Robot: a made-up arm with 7 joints. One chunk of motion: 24 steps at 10 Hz.
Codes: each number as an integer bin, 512 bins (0 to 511) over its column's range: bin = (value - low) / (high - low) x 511, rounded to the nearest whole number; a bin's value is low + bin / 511 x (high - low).
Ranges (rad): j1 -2.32..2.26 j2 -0..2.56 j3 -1.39..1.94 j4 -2.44..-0.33 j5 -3.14..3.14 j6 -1.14..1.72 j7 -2.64..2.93
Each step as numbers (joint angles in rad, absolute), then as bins.
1 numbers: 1.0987 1.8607 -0.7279 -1.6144 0.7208 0.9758 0.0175
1 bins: 381 371 102 200 314 378 244
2 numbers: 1.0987 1.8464 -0.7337 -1.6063 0.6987 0.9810 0.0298
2 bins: 381 369 101 202 312 379 245
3 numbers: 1.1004 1.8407 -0.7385 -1.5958 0.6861 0.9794 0.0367
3 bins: 382 367 100 204 311 379 246
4 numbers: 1.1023 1.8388 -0.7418 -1.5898 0.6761 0.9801 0.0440
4 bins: 382 367 99 206 311 379 246
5 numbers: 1.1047 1.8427 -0.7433 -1.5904 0.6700 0.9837 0.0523
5 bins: 382 368 99 206 310 379 247
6 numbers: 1.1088 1.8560 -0.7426 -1.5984 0.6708 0.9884 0.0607
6 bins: 383 370 99 204 310 380 248
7 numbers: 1.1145 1.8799 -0.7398 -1.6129 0.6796 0.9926 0.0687
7 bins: 383 375 100 200 311 381 249
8 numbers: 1.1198 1.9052 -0.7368 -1.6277 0.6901 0.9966 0.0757
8 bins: 384 380 100 197 312 382 249
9 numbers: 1.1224 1.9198 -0.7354 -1.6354 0.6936 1.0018 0.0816
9 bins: 384 383 100 195 312 383 250
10 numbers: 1.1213 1.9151 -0.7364 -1.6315 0.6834 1.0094 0.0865
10 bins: 384 382 100 196 311 384 250
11 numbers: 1.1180 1.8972 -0.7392 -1.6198 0.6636 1.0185 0.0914
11 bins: 384 379 100 199 309 386 251
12 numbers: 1.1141 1.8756 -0.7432 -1.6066 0.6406 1.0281 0.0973
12 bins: 383 374 99 202 308 387 251
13 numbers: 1.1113 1.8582 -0.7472 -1.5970 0.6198 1.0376 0.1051
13 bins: 383 371 99 204 306 389 252
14 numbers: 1.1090 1.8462 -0.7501 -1.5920 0.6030 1.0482 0.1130
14 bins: 383 369 98 205 305 391 253
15 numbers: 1.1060 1.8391 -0.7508 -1.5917 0.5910 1.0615 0.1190
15 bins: 382 367 98 205 304 393 253
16 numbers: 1.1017 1.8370 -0.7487 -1.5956 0.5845 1.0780 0.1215
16 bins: 382 367 98 204 303 396 253
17 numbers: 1.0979 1.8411 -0.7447 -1.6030 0.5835 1.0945 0.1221
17 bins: 381 368 99 203 303 399 253
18 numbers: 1.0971 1.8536 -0.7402 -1.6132 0.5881 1.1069 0.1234
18 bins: 381 370 100 200 303 401 254
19 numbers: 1.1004 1.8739 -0.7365 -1.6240 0.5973 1.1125 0.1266
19 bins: 382 374 100 198 304 402 254
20 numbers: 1.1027 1.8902 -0.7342 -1.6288 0.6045 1.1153 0.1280
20 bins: 382 377 101 196 305 403 254
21 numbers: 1.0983 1.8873 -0.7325 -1.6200 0.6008 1.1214 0.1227
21 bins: 381 377 101 199 304 404 253
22 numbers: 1.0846 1.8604 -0.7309 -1.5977 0.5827 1.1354 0.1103
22 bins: 380 371 101 204 303 407 252
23 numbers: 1.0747 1.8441 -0.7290 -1.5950 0.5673 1.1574 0.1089
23 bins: 379 368 101 205 302 410 252
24 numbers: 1.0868 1.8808 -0.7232 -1.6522 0.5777 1.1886 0.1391
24 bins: 380 375 102 191 303 416 255
